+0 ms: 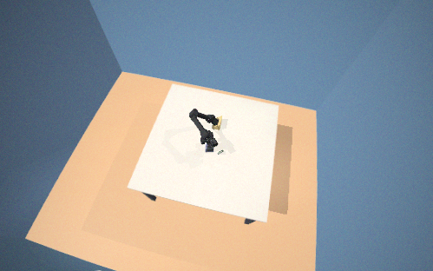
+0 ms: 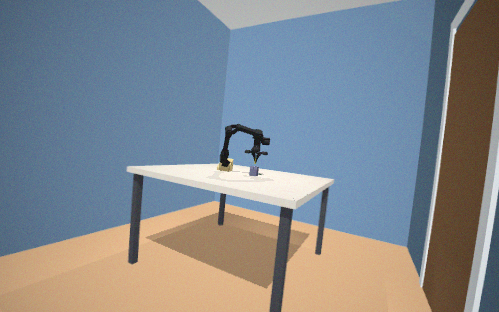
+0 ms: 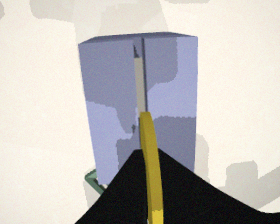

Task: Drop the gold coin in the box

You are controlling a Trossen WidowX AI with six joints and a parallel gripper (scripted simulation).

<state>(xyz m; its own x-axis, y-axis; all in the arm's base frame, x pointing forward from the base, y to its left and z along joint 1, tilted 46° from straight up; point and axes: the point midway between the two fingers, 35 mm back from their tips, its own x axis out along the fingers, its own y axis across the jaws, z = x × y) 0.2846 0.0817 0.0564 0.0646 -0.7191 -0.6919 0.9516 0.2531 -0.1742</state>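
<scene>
Now: gripper tip 1 cm below the gold coin.
</scene>
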